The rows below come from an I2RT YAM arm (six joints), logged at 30 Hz.
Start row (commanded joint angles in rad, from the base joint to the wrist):
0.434, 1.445, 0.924, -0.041, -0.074, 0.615
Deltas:
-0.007, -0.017, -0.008, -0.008, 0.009, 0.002
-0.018, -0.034, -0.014, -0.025, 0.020, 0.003
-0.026, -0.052, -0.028, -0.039, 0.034, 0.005
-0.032, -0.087, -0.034, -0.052, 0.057, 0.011
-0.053, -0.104, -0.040, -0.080, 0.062, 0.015
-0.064, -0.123, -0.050, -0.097, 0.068, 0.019
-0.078, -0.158, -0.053, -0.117, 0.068, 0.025
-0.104, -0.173, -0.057, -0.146, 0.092, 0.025
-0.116, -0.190, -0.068, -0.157, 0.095, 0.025
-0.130, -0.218, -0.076, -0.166, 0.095, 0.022
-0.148, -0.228, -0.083, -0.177, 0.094, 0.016
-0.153, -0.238, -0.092, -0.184, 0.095, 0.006
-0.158, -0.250, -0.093, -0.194, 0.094, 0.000
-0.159, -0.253, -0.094, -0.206, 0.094, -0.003
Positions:
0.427, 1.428, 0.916, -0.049, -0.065, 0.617
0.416, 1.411, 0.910, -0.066, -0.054, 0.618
0.408, 1.393, 0.896, -0.080, -0.040, 0.620
0.402, 1.358, 0.890, -0.093, -0.017, 0.626
0.381, 1.341, 0.884, -0.121, -0.012, 0.630
0.370, 1.322, 0.874, -0.138, -0.006, 0.634
0.356, 1.287, 0.871, -0.158, -0.006, 0.640
0.330, 1.272, 0.867, -0.187, 0.018, 0.640
0.318, 1.255, 0.856, -0.198, 0.021, 0.640
0.304, 1.227, 0.848, -0.207, 0.021, 0.637
0.286, 1.217, 0.841, -0.218, 0.020, 0.631
0.281, 1.207, 0.832, -0.225, 0.021, 0.621
0.276, 1.195, 0.831, -0.235, 0.020, 0.615
0.275, 1.192, 0.830, -0.247, 0.020, 0.612

